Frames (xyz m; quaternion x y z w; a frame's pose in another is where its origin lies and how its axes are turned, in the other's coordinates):
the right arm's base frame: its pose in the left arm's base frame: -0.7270 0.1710 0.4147 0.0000 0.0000 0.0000 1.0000
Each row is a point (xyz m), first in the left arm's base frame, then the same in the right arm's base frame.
Working: the left arm's base frame: its pose in the right arm's base frame: 0.7270 -0.1710 -0.4147 0.0000 0.0000 0.0000 1.0000

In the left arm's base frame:
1: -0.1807 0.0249 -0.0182
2: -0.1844 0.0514 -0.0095
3: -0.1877 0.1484 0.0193
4: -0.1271 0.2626 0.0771
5: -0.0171 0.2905 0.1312
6: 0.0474 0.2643 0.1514
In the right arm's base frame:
1: 0.5463 -0.1461 -0.4329
2: 0.5426 -0.1196 -0.4242
3: 0.5393 -0.0226 -0.3954
4: 0.5999 0.0916 -0.3376
5: 0.7099 0.1195 -0.2835
6: 0.7744 0.0933 -0.2633

